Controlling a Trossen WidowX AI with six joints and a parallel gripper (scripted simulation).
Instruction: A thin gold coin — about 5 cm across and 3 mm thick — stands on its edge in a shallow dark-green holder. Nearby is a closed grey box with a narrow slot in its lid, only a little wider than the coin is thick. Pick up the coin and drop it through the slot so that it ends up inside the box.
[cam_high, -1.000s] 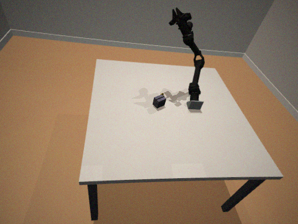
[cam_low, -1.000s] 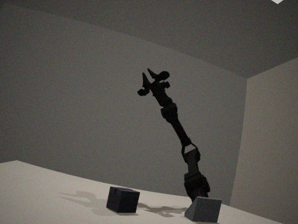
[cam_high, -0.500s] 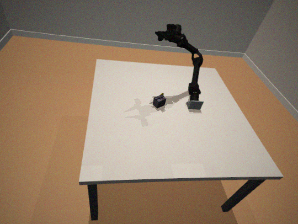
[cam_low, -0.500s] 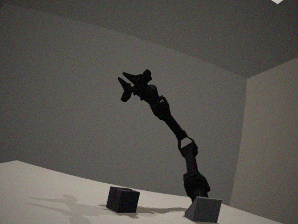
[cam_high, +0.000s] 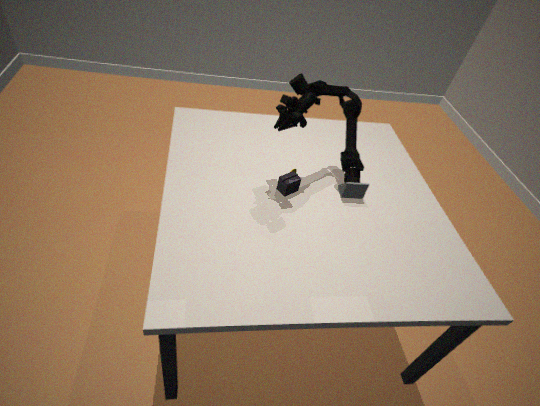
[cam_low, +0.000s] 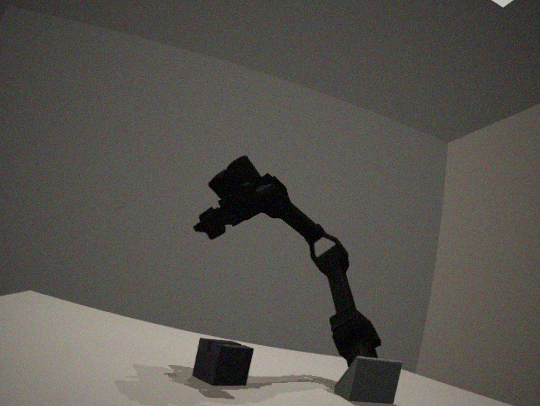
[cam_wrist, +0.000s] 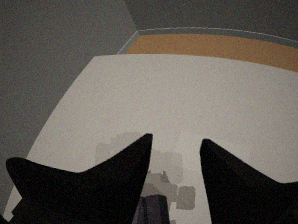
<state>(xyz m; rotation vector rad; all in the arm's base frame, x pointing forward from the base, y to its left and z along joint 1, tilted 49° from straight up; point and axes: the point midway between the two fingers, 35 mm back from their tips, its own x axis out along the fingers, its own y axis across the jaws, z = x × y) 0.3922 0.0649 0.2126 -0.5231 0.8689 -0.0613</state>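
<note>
Right now my gripper tip is 260 mm above the gold coin, 130 mm past it and 20 mm to the left of it.
</note>
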